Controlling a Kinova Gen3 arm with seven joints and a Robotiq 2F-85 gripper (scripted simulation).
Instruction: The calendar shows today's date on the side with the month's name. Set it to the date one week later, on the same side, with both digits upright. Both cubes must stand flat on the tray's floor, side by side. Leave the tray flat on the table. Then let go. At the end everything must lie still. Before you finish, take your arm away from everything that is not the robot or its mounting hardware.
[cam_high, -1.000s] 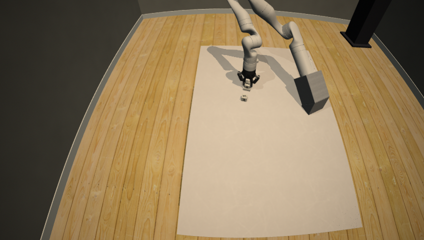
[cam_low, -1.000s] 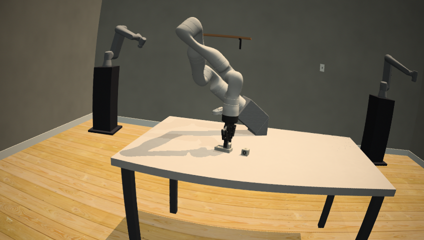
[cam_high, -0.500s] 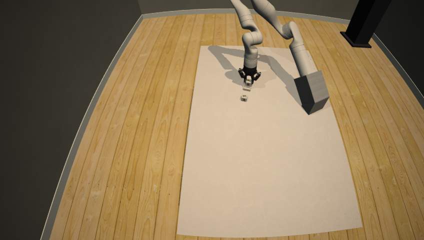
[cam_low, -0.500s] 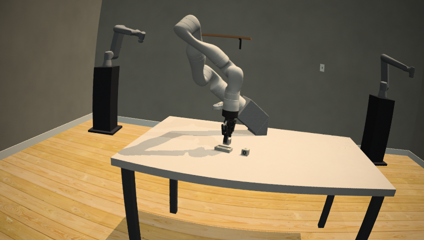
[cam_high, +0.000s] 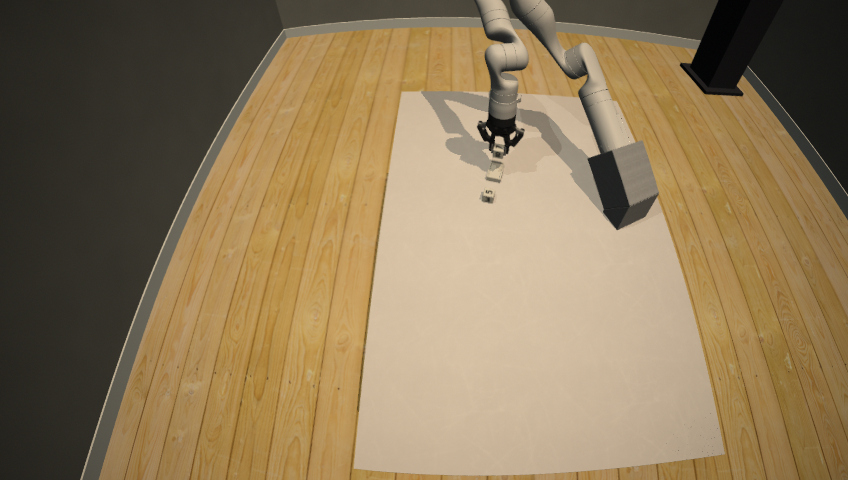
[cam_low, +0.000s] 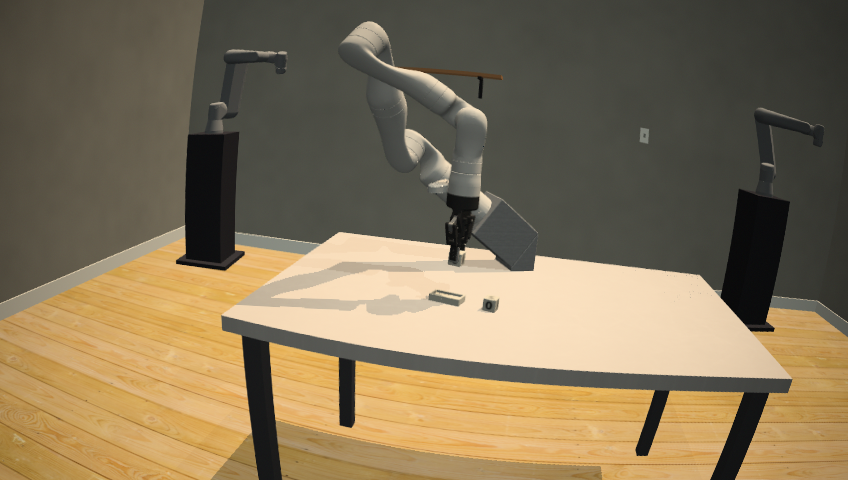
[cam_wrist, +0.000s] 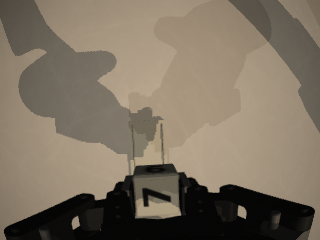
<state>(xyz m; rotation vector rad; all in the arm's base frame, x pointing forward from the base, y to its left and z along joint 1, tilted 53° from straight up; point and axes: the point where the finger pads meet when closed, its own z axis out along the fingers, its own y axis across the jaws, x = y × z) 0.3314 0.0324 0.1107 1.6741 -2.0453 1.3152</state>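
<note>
Right now my hand is 10 mm to the left of the white calendar tray and 110 mm above it. The rest, counted from my hand: white digit cube: 10 mm below.
</note>
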